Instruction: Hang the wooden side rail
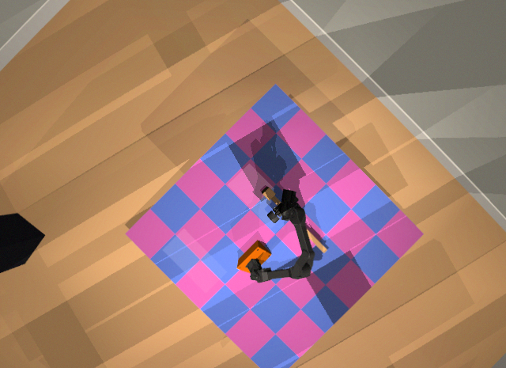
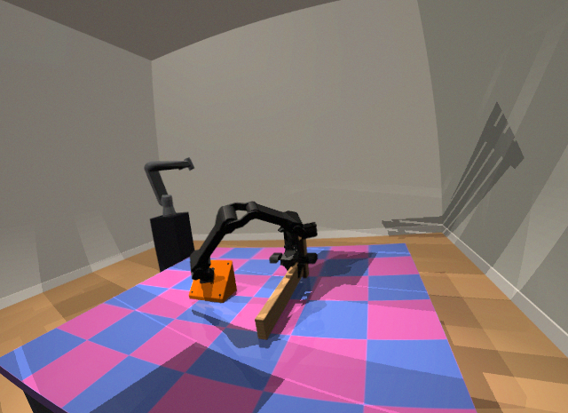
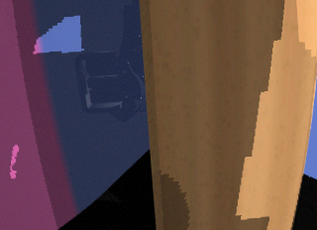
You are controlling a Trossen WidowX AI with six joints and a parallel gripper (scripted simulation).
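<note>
My gripper tip is now 11 cm to the right of the headboard post, 4 cm below it and 2 cm short of it.
</note>
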